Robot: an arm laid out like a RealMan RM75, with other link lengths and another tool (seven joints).
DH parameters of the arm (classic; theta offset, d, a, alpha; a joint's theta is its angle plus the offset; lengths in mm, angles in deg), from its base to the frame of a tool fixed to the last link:
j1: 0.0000 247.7 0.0 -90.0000
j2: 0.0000 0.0 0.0 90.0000
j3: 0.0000 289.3 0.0 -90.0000
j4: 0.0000 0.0 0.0 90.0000
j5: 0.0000 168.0 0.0 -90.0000
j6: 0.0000 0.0 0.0 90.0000
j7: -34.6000 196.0 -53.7 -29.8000
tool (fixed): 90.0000 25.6 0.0 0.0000
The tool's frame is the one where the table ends.
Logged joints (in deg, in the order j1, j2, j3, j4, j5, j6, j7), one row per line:
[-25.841, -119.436, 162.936, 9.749, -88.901, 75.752, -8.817]
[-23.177, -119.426, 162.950, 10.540, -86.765, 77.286, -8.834]
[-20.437, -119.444, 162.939, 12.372, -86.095, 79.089, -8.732]
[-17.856, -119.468, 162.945, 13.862, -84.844, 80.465, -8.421]
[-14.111, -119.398, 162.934, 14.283, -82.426, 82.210, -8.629]
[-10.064, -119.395, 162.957, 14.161, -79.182, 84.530, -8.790]
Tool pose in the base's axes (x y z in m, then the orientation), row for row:
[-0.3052, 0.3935, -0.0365, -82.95, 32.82, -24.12]
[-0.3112, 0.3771, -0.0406, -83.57, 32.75, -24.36]
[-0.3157, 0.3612, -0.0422, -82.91, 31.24, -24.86]
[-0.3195, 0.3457, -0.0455, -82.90, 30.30, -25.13]
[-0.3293, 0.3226, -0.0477, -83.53, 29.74, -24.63]
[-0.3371, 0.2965, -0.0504, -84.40, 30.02, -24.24]
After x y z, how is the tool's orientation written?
As a rotation vector, in degrees.
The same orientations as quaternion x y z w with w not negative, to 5 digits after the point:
[-0.64793, 0.25636, -0.18840, 0.69208]
[-0.65182, 0.25544, -0.19000, 0.68832]
[-0.64823, 0.24425, -0.19437, 0.69452]
[-0.64855, 0.23705, -0.19660, 0.69609]
[-0.65308, 0.23252, -0.19257, 0.69451]
[-0.65862, 0.23426, -0.18916, 0.68961]

